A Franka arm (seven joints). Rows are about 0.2 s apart.
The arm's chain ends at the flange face. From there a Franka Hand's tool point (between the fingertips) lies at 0.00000 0.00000 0.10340 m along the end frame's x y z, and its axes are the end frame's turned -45 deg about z.
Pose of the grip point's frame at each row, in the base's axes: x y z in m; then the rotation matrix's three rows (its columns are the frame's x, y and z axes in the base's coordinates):
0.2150 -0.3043 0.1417; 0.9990 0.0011 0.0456; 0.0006 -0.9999 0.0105; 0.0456 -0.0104 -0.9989
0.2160 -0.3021 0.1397; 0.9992 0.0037 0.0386; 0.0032 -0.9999 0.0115; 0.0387 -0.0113 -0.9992
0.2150 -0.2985 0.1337; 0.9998 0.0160 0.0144; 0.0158 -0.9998 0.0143; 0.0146 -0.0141 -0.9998
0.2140 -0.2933 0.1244; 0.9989 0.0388 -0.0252; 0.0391 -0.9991 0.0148; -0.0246 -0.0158 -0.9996
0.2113 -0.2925 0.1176; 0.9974 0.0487 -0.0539; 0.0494 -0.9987 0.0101; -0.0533 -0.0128 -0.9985
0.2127 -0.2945 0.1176; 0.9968 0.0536 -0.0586; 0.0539 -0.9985 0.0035; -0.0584 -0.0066 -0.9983
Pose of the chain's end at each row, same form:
0.2103 -0.3054 0.2450; 0.7072 -0.7056 0.0456; -0.7066 -0.7075 0.0105; 0.0249 -0.0396 -0.9989
0.2120 -0.3033 0.2430; 0.7092 -0.7039 0.0386; -0.7048 -0.7093 0.0115; 0.0194 -0.0354 -0.9992
0.2135 -0.3000 0.2371; 0.7183 -0.6957 0.0144; -0.6958 -0.7181 0.0143; 0.0004 -0.0203 -0.9998
0.2166 -0.2948 0.2278; 0.7338 -0.6789 -0.0252; -0.6788 -0.7341 0.0148; -0.0286 0.0062 -0.9996
0.2169 -0.2935 0.2208; 0.7397 -0.6708 -0.0539; -0.6713 -0.7411 0.0101; -0.0467 0.0286 -0.9985
0.2188 -0.2949 0.2208; 0.7427 -0.6669 -0.0586; -0.6679 -0.7442 0.0035; -0.0460 0.0366 -0.9983

